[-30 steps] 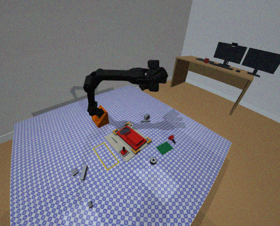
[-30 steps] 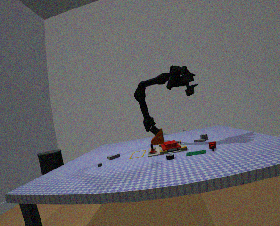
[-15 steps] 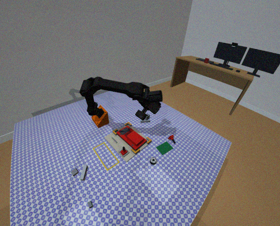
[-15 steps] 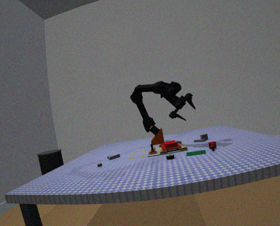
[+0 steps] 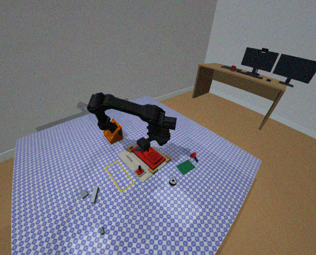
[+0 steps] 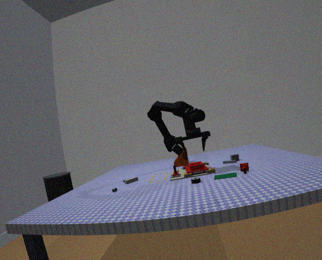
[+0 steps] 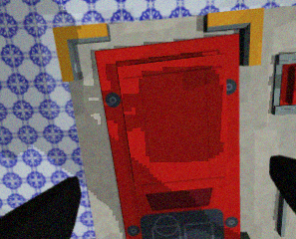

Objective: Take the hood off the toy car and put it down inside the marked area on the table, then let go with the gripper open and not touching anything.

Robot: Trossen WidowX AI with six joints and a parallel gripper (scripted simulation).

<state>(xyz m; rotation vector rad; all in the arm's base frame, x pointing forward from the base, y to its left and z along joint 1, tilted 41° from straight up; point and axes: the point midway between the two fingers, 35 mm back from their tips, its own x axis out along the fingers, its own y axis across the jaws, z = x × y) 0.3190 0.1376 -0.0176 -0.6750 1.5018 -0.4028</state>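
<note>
My gripper tip is now 1 cm to the left of the hood and 6 cm above it. From my gripper tip the other things lie so: black wheel: 19 cm ahead, 10 cm below; then green plate: 16 cm ahead, 13 cm to the left, 10 cm below; then beige base plate: 3 cm behind, 3 cm to the right, 9 cm below.
</note>
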